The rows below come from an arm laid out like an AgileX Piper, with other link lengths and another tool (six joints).
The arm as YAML. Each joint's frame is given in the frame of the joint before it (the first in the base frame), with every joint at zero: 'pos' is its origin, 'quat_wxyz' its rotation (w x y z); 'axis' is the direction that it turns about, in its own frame. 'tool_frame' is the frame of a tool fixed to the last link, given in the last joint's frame.
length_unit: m
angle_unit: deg
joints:
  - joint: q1
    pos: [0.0, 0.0, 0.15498]
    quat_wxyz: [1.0, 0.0, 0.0, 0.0]
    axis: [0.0, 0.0, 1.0]
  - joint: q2
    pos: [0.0, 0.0, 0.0]
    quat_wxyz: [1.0, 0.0, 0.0, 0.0]
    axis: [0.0, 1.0, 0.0]
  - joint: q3
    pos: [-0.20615, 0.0, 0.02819]
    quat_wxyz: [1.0, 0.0, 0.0, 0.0]
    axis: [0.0, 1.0, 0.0]
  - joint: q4
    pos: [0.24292, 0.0, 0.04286]
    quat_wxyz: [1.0, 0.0, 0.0, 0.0]
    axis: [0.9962, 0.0, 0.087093]
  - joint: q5
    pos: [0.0, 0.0, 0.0]
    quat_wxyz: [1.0, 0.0, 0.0, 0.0]
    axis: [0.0, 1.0, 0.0]
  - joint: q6
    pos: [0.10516, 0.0, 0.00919]
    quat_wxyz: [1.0, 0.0, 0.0, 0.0]
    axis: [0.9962, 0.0, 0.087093]
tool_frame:
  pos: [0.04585, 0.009, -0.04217]
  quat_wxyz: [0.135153, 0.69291, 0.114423, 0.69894]
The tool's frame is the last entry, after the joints.
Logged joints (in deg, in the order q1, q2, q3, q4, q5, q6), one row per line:
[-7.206, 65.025, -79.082, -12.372, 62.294, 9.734]
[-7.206, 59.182, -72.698, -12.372, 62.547, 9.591]
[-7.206, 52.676, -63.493, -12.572, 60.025, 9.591]
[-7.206, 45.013, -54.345, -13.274, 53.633, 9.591]
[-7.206, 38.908, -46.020, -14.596, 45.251, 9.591]
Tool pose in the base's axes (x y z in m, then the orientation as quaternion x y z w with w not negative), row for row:
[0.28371, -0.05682, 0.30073, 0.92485, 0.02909, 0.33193, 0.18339]
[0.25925, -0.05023, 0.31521, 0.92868, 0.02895, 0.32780, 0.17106]
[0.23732, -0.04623, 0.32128, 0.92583, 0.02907, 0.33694, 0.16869]
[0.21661, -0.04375, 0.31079, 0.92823, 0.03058, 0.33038, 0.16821]
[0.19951, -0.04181, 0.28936, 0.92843, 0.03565, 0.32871, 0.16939]
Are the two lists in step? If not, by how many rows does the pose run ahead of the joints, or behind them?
The pose runs 2 rows behind the joints: the pose in row i belongs to the joints in row i - 2.
